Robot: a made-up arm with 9 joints. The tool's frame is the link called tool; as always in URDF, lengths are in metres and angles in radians. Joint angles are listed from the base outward.
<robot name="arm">
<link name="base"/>
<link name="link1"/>
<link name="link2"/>
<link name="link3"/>
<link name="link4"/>
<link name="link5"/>
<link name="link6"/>
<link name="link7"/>
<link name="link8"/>
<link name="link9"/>
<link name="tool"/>
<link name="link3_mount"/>
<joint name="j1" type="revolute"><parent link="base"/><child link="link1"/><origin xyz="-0.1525 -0.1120 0.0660"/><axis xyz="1 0 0"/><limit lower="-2.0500" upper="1.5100"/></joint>
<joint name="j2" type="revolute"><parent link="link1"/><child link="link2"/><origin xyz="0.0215 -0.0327 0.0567"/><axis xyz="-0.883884 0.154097 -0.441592"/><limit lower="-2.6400" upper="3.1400"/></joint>
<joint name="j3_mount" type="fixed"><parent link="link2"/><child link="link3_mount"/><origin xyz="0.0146 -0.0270 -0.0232"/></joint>
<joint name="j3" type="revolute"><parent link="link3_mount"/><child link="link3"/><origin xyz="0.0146 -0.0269 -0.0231"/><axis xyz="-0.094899 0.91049 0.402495"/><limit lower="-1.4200" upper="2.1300"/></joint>
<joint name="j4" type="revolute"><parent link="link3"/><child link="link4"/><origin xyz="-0.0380 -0.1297 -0.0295"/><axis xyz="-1 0 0"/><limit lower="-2.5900" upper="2.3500"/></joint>
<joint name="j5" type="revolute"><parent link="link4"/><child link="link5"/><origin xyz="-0.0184 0.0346 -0.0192"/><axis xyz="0 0 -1"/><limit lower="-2.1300" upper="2.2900"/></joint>
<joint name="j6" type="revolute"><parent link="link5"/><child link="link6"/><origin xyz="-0.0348 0.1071 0.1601"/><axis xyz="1 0 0"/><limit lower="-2.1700" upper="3.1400"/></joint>
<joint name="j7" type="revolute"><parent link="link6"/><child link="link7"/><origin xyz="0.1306 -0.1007 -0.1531"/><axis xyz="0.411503 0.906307 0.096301"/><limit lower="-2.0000" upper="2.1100"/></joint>
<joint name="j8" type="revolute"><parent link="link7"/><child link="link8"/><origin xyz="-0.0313 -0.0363 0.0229"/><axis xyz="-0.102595 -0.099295 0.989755"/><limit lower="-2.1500" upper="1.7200"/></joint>
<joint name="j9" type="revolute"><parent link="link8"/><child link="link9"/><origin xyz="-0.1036 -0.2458 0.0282"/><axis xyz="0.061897 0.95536 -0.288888"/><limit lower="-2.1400" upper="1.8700"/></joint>
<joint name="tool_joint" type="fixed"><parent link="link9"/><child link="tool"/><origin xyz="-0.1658 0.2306 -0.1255" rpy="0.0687 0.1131 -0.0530"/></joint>
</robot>
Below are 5 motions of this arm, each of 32 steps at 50 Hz.
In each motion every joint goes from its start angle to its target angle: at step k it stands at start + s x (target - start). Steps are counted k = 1, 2, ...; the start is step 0. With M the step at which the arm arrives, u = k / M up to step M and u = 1 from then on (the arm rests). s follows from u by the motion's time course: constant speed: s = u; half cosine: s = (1 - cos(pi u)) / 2; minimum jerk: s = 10 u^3 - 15 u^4 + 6 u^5.
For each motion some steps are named. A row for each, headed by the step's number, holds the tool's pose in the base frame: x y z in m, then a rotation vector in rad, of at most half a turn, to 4 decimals.
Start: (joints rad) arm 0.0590 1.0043 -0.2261 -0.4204 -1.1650 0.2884 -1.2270 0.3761 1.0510
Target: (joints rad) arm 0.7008 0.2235 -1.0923 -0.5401 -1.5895 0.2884 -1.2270 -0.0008 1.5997
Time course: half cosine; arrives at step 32
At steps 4, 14, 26, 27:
4: -0.3230 -0.4225 -0.0105 -0.5261 -0.0786 0.3120
14: -0.2442 -0.3521 -0.1631 -0.0713 -0.3157 0.4020
26: -0.1349 -0.1589 -0.2520 0.4612 -0.6589 0.4218
27: -0.1300 -0.1487 -0.2520 0.4838 -0.6756 0.4180

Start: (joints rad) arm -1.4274 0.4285 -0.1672 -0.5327 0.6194 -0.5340 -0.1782 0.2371 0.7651
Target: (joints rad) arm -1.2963 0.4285 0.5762 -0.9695 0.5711 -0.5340 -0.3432 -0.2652 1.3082
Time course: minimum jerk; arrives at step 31
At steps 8, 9, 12, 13, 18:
8: -0.3992 0.0169 0.2132 -1.2317 -0.0501 -1.4739
9: -0.3908 0.0245 0.2140 -1.1994 -0.0257 -1.5110
12: -0.3565 0.0507 0.2192 -1.0730 0.0652 -1.6509
13: -0.3422 0.0595 0.2220 -1.0224 0.0998 -1.7050
18: -0.2589 0.0915 0.2434 -0.7355 0.2745 -1.9908

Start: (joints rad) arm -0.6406 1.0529 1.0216 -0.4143 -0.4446 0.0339 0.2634 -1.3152 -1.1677
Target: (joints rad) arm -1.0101 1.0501 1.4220 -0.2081 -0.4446 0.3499 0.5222 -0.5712 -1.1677
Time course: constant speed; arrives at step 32
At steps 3, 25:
3: -0.3004 -0.0049 0.1885 -1.5259 0.4190 -0.9976
25: -0.2696 0.1059 0.2256 -1.0805 0.6768 -1.1160

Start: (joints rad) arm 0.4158 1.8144 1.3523 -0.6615 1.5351 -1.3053 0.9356 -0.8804 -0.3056
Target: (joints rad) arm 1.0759 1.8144 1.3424 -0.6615 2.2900 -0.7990 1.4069 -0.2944 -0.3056
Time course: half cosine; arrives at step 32
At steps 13, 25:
13: 0.0057 -0.4618 0.0997 0.7698 -0.7951 1.2377
25: 0.0654 -0.5339 0.0220 0.6818 -0.5171 1.7164

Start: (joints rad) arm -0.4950 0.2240 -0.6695 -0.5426 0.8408 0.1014 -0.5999 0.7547 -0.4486
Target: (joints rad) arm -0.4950 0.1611 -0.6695 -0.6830 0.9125 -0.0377 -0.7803 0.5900 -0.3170
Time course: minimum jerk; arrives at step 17
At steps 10, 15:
10: -0.2047 -0.4303 -0.1236 -0.6429 -1.1599 -0.3465
15: -0.2162 -0.4148 -0.1349 -0.6199 -1.1111 -0.4435

